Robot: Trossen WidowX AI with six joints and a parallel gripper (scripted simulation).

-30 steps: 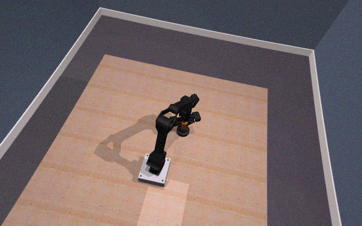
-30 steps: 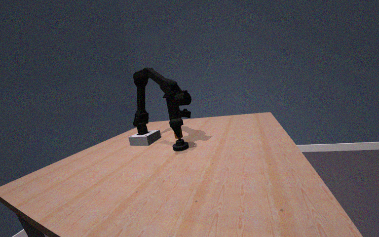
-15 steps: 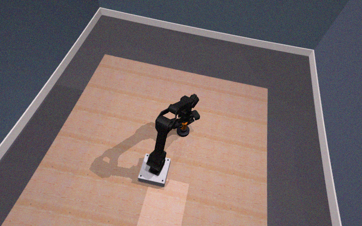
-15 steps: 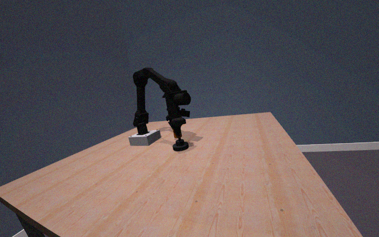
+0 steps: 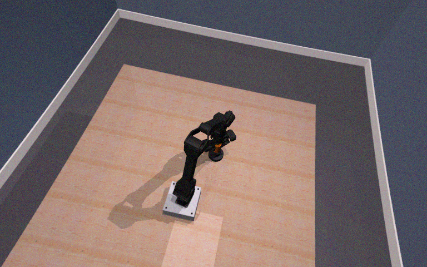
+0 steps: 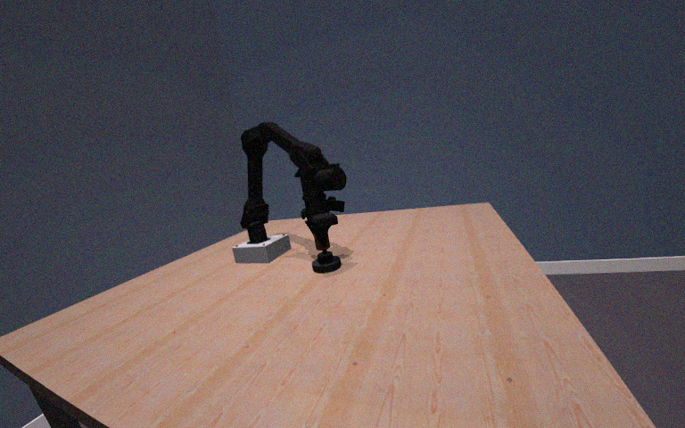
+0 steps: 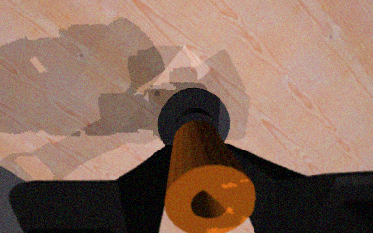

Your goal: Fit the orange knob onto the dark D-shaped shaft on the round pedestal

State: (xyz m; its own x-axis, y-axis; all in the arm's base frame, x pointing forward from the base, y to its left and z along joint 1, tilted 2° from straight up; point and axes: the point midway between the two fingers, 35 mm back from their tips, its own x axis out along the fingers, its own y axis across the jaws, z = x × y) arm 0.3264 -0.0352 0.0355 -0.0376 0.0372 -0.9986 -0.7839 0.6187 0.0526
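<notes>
Now: gripper tip 2 cm below the orange knob. From my gripper tip the other things lie so: round dark pedestal: 4 cm below.
</notes>
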